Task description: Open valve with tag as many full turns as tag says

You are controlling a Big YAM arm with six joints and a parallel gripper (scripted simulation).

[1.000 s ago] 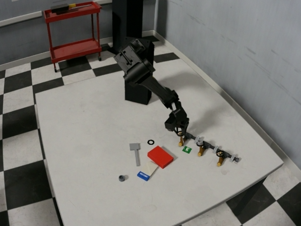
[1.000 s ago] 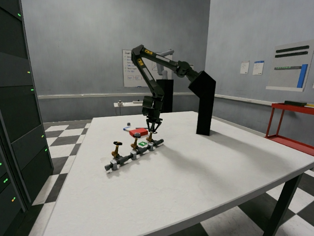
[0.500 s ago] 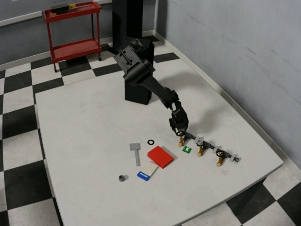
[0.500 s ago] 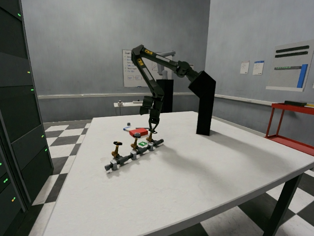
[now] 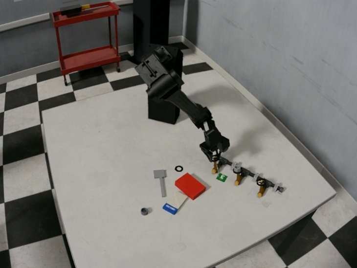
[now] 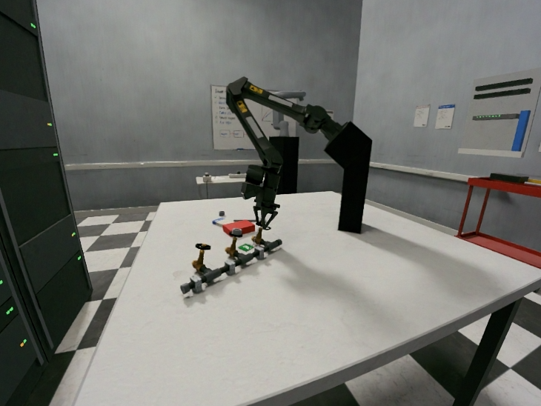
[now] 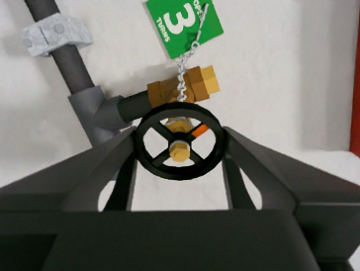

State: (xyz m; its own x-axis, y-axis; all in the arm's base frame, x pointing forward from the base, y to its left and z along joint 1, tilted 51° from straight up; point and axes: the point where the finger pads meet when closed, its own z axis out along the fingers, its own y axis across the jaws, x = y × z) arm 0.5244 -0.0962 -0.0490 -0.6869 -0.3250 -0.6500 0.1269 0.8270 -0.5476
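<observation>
The green tag lies 80 mm below my hand, 70 mm ahead of it and 20 mm to the right of it. The rest, counted from my hand: grey t-shaped tool: 230 mm to the right, 130 mm behind, 70 mm below; card: 280 mm to the right, 70 mm below, 10 mm ahead; red box: 160 mm to the right, 60 mm below.
</observation>
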